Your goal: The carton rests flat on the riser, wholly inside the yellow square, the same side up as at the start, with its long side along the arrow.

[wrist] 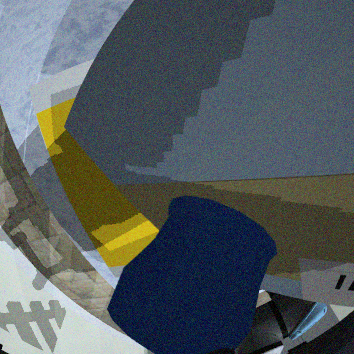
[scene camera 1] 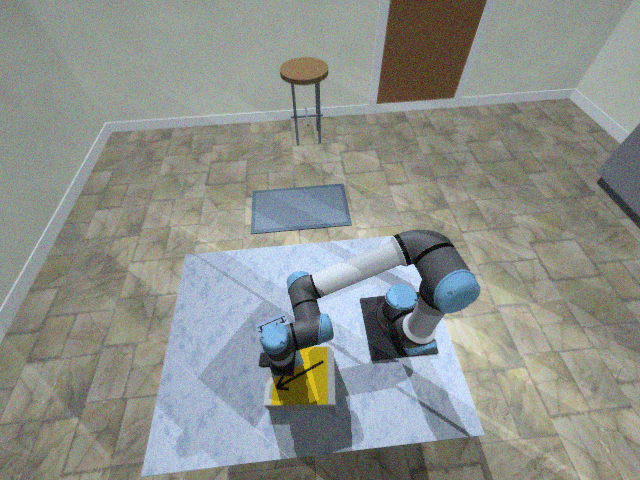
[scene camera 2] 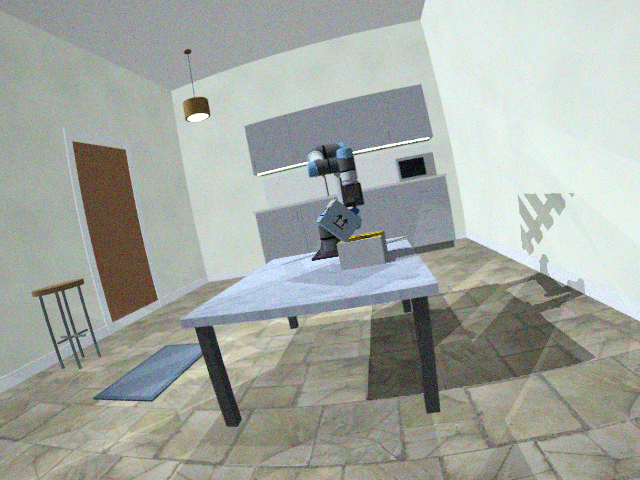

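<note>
The light-blue carton (scene camera 2: 338, 220) (wrist: 260, 100) with a tan band (wrist: 300, 190) hangs strongly tilted from my suction cup. Its two-arrow mark faces scene camera 2, pointing up and slanted. My dark-blue cup (scene camera 2: 355, 210) (wrist: 195, 275) is shut on the carton; in scene camera 1 the wrist hides the cup and most of the carton. The grey riser (scene camera 1: 331, 379) (scene camera 2: 362, 254) bears the yellow square (scene camera 1: 319, 356) (scene camera 2: 369, 236) (wrist: 125, 245) and black arrow (scene camera 1: 305, 370), which points down-left in scene camera 1. The carton's low corner is by the riser's left top edge; contact is unclear.
The riser stands on the pale-blue table (scene camera 1: 206, 413) (scene camera 2: 310, 304). The arm's dark base plate (scene camera 1: 379, 348) is right of the riser in scene camera 1. A stool (scene camera 1: 303, 69) (scene camera 2: 57, 287) and a blue mat (scene camera 1: 299, 208) (scene camera 2: 149, 373) are on the floor beyond the table.
</note>
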